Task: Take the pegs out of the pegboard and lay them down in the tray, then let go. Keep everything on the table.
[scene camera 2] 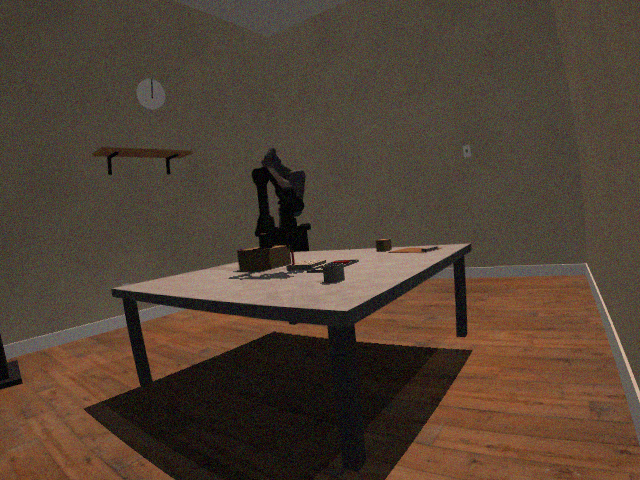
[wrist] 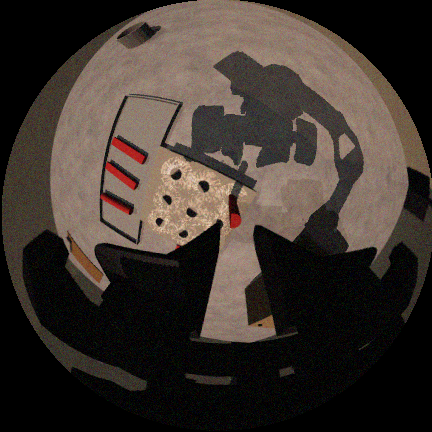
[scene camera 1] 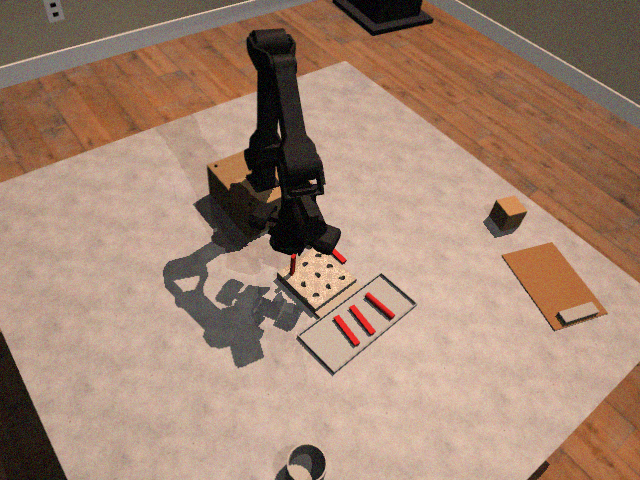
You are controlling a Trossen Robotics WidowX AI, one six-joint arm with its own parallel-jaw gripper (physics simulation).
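Places are measured from the arm's base along level axes (x left, y up, z ahead), in metres.
Pixels of known places: gripper, fingertip midpoint: (scene camera 2: pixel 291 248) (wrist: pixel 236 229); arm's base at its link origin: (scene camera 2: pixel 266 247) (scene camera 1: pixel 263 180).
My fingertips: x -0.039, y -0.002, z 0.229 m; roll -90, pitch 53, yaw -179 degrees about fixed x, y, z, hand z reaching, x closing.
Ahead of a thing's pixels: the offset from my fingertips to its top centre. "spot": to the spot under its first point.
The speckled pegboard @(dx +0.049, dy -0.072, dz +0.043 m) (scene camera 1: pixel 305 273) (wrist: pixel 175 212) lies beside the tray @(dx +0.077, dy -0.085, dz +0.170 m) (scene camera 1: pixel 330 356) (wrist: pixel 145 117). One red peg @(dx -0.002, dy -0.010, dz +0.002 m) (scene camera 1: pixel 293 264) (wrist: pixel 234 212) stands upright at a board corner. Another red peg @(dx +0.127, dy -0.086, dz -0.021 m) (scene camera 1: pixel 338 255) (wrist: pixel 178 247) lies along the board's back right edge, mostly hidden by a finger in the wrist view. Three red pegs lie apart in the tray: one peg @(dx +0.037, dy -0.084, dz +0.182 m) (scene camera 1: pixel 346 330) (wrist: pixel 129 150), a middle peg @(dx +0.082, dy -0.084, dz +0.175 m) (scene camera 1: pixel 362 319) (wrist: pixel 122 175) and a third peg @(dx +0.137, dy -0.078, dz +0.163 m) (scene camera 1: pixel 379 305) (wrist: pixel 117 204). My gripper (wrist: pixel 236 229) is partly open and empty, above the upright peg's side of the board. The arm hides its fingers in scene camera 1.
A wooden box (scene camera 1: pixel 222 175) (scene camera 2: pixel 253 259) stands behind the pegboard, under the arm. A small wooden cube @(dx +0.600, dy -0.035, dz +0.090 m) (scene camera 1: pixel 507 213) (scene camera 2: pixel 383 244) and a brown board @(dx +0.565, dy -0.080, dz +0.305 m) (scene camera 1: pixel 547 279) with a pale block @(spot: dx +0.539, dy -0.080, dz +0.400 m) (scene camera 1: pixel 577 313) are at the right. A grey cup @(dx -0.186, dy -0.040, dz +0.396 m) (scene camera 1: pixel 311 457) (scene camera 2: pixel 333 272) (wrist: pixel 136 36) stands near the front.
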